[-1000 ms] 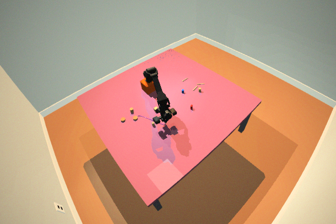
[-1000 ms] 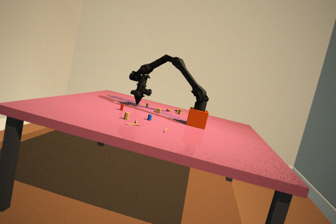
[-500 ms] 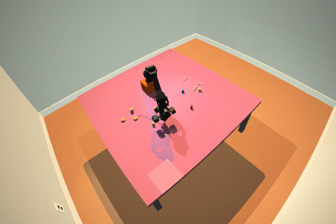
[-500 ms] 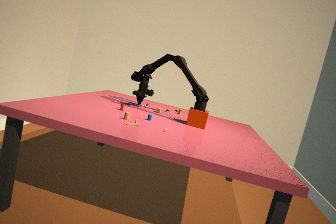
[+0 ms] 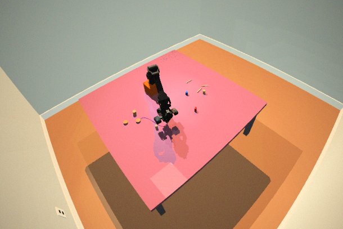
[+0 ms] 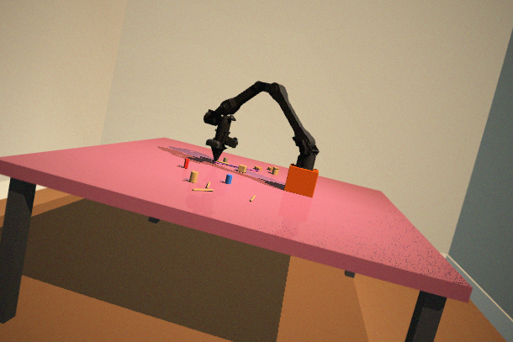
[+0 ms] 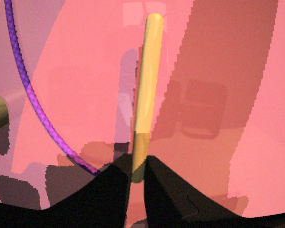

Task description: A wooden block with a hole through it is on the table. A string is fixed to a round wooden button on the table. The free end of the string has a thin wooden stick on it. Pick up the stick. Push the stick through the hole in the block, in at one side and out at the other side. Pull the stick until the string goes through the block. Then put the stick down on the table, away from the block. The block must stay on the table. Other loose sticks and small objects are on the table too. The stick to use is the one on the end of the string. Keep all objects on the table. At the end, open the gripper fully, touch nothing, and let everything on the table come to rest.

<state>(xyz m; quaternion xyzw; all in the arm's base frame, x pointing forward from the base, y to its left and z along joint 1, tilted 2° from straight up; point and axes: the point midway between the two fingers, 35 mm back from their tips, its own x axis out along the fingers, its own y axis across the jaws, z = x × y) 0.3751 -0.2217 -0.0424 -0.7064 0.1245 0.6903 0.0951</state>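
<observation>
Now: the wooden block 13 cm behind my gripper tip and 4 cm to the left of it. Round my gripper tip: round wooden button: 21 cm behind, 13 cm to the right, 1 cm below; then thin wooden stick: 1 cm behind; then red peg: 25 cm to the left, 10 cm ahead.
</observation>
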